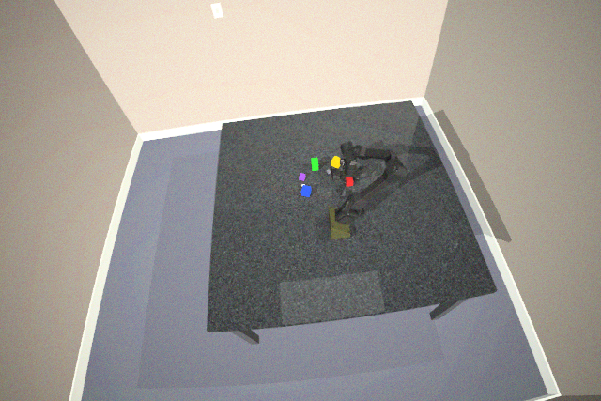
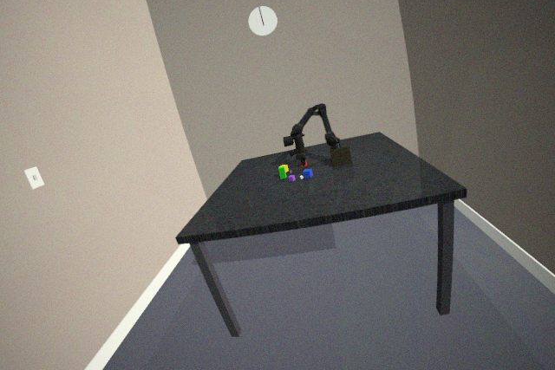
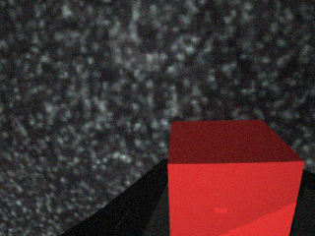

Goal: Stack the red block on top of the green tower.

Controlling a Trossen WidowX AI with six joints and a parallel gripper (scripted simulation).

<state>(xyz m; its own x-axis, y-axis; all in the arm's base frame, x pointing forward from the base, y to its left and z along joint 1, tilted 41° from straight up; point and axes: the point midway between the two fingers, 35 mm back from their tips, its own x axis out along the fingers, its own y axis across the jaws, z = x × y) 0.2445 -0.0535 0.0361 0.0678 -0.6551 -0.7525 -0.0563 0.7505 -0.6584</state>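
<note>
The purple block is 40 mm ahead of my gripper tip, 250 mm to the left of it and 10 mm above it. From my gripper tip the other things lie so: yellow block (130 mm ahead, 60 mm to the left, 10 mm above); then blue block (50 mm behind, 230 mm to the left, 10 mm above); then red block (10 mm above).
</note>
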